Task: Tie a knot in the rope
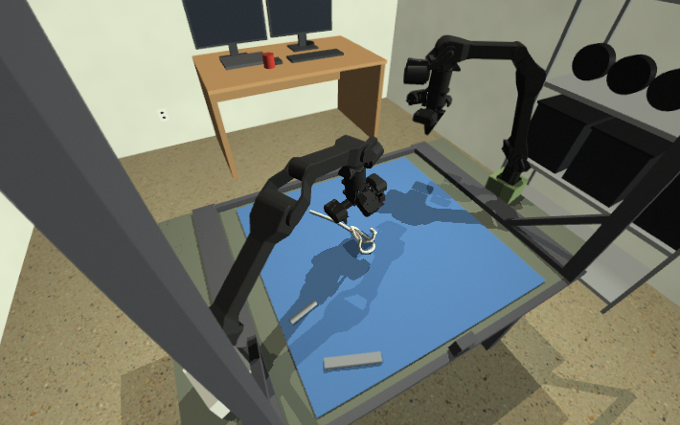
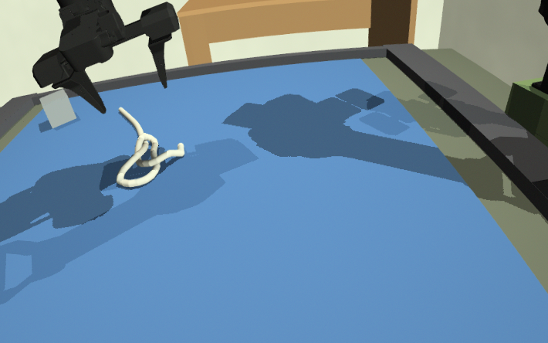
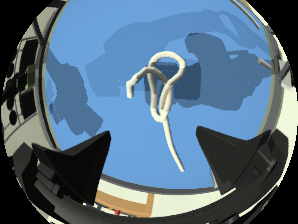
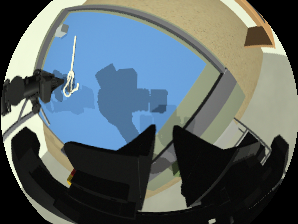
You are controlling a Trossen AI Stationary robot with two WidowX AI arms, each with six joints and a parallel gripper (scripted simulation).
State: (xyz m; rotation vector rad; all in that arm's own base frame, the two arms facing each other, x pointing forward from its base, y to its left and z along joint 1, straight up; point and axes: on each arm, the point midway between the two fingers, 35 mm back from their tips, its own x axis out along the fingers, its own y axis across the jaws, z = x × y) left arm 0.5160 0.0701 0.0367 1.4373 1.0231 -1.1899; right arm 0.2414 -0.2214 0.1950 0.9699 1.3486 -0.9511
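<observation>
Now: the blue mat 7 cm behind my left hand, 3 cm to the right of it and 12 cm below it. From my left hand the other things lie so: grey bar: 30 cm behind, 25 cm to the left, 11 cm below; grey cube: 20 cm ahead, 19 cm to the left, 9 cm below.
</observation>
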